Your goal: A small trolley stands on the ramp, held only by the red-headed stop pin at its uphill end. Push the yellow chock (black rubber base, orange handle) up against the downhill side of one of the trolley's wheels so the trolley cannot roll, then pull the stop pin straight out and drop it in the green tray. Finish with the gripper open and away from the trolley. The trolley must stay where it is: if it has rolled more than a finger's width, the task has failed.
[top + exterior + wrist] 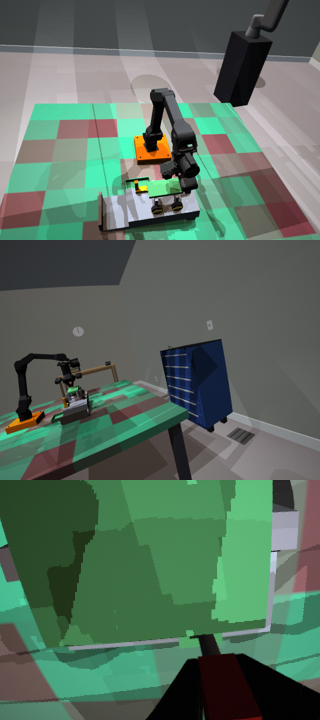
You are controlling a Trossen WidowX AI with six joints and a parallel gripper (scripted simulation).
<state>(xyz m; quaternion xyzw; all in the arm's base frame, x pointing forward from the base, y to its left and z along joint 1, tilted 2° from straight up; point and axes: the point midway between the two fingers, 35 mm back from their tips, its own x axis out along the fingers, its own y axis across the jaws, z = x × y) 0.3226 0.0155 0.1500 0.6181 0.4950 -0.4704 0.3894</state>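
Right now the green tray is 160 mm below my gripper tip, 150 mm to the right of it and 130 mm behind it. Round my gripper tip: red-headed stop pin right at my gripper tip; then grey ramp 110 mm below, 100 mm to the right; then trolley 90 mm to the right, 40 mm below.
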